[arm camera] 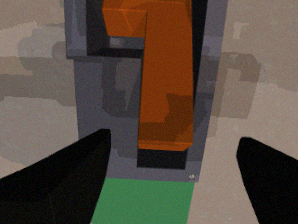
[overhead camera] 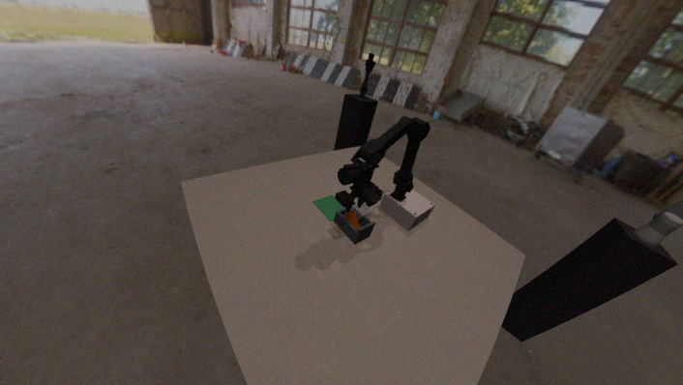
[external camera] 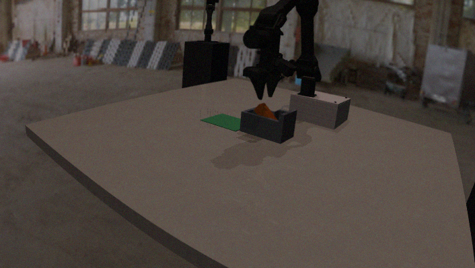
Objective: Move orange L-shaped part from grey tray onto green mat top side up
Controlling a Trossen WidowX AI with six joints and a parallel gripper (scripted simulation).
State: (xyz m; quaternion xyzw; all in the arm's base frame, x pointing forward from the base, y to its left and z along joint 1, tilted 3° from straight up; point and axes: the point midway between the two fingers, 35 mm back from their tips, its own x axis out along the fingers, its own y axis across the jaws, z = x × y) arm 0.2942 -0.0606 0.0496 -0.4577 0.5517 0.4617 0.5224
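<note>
Right now my gripper tip is 8 cm above the orange L-shaped part, 4 cm to the right of it and 1 cm past it. Also, from my gripper tip: green mat 14 cm to the right, 13 cm below, 4 cm behind.
</note>
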